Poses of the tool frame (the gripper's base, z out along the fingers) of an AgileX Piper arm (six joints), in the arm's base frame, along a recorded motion.
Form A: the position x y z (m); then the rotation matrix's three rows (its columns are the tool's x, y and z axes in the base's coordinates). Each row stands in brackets.
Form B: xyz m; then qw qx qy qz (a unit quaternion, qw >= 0). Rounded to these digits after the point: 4 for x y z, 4 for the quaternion.
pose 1, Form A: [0.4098, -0.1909, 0.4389], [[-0.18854, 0.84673, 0.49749], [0.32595, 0.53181, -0.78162], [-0.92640, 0.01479, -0.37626]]
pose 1, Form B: 0.4098, -0.1909, 0.4389, 0.4917, 0.4049, 0.7240, -0.2648
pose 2, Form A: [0.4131, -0.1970, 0.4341], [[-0.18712, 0.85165, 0.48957], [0.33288, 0.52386, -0.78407], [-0.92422, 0.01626, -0.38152]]
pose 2, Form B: 0.4131, -0.1970, 0.4341, 0.4887, 0.4094, 0.7233, -0.2654
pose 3, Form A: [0.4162, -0.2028, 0.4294], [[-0.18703, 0.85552, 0.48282], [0.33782, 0.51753, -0.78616], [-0.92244, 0.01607, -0.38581]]
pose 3, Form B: 0.4162, -0.2028, 0.4294, 0.4860, 0.4127, 0.7229, -0.2663
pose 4, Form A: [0.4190, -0.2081, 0.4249], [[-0.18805, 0.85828, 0.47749], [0.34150, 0.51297, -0.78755], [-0.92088, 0.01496, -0.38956]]
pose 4, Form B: 0.4190, -0.2081, 0.4249, 0.4836, 0.4149, 0.7229, -0.2672
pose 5, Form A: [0.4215, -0.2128, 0.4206], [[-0.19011, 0.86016, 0.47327], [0.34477, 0.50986, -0.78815], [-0.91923, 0.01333, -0.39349]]
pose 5, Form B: 0.4215, -0.2128, 0.4206, 0.4812, 0.4164, 0.7234, -0.2678
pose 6, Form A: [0.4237, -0.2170, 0.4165], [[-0.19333, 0.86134, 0.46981], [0.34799, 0.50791, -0.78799], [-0.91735, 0.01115, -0.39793]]
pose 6, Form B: 0.4237, -0.2170, 0.4165, 0.4787, 0.4173, 0.7244, -0.2681
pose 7, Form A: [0.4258, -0.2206, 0.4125], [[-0.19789, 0.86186, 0.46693], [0.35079, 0.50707, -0.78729], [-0.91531, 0.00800, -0.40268]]
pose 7, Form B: 0.4258, -0.2206, 0.4125, 0.4761, 0.4176, 0.7259, -0.2684
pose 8, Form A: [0.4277, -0.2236, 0.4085], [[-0.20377, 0.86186, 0.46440], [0.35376, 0.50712, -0.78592], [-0.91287, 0.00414, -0.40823]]
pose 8, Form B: 0.4277, -0.2236, 0.4085, 0.4731, 0.4175, 0.7279, -0.2685
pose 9, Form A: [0.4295, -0.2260, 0.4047], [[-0.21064, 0.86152, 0.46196], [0.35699, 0.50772, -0.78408], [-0.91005, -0.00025, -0.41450]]
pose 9, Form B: 0.4295, -0.2260, 0.4047, 0.4697, 0.4172, 0.7302, -0.2685
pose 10, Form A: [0.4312, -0.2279, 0.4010], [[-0.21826, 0.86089, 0.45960], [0.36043, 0.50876, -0.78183], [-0.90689, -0.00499, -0.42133]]
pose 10, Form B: 0.4312, -0.2279, 0.4010, 0.4661, 0.4166, 0.7329, -0.2684
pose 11, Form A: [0.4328, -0.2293, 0.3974], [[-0.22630, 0.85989, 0.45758], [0.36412, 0.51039, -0.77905], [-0.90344, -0.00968, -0.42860]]
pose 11, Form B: 0.4328, -0.2293, 0.3974, 0.4625, 0.4159, 0.7357, -0.2680
